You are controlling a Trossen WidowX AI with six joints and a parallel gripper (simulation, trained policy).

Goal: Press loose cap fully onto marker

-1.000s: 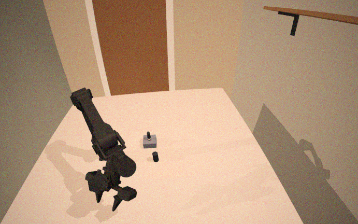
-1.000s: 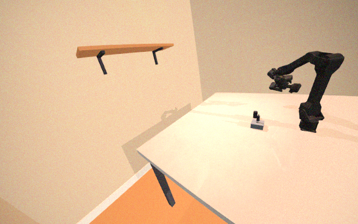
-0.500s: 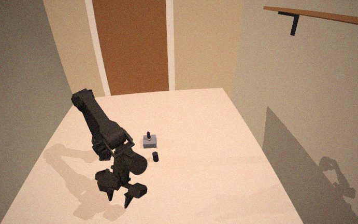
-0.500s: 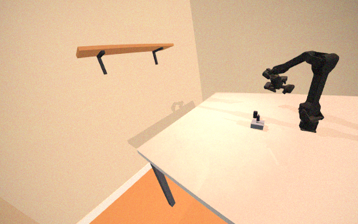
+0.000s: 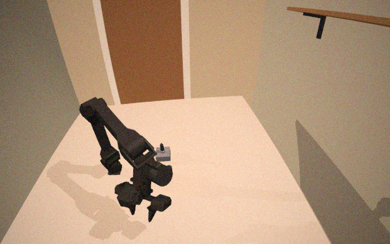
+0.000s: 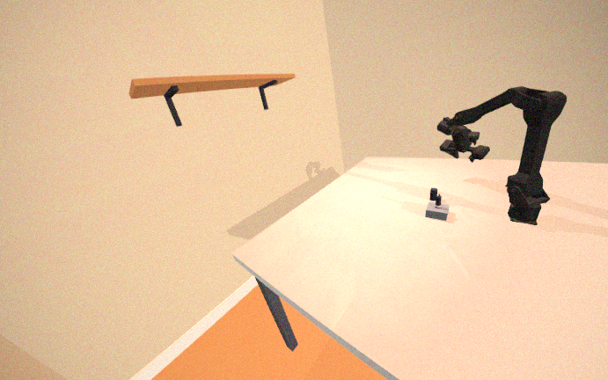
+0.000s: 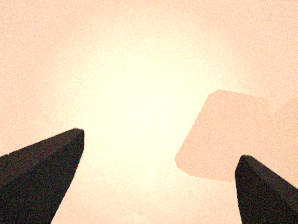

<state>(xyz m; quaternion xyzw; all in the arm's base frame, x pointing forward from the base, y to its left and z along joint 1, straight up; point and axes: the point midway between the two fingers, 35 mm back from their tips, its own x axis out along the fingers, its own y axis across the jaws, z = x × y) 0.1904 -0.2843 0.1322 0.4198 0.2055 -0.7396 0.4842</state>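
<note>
The black marker cap is 9 cm ahead of my gripper tip, 26 cm to the left of it and 8 cm below it. Also, from my gripper tip: grey-blue holder block: 6 cm ahead, 38 cm to the left, 9 cm below.
</note>
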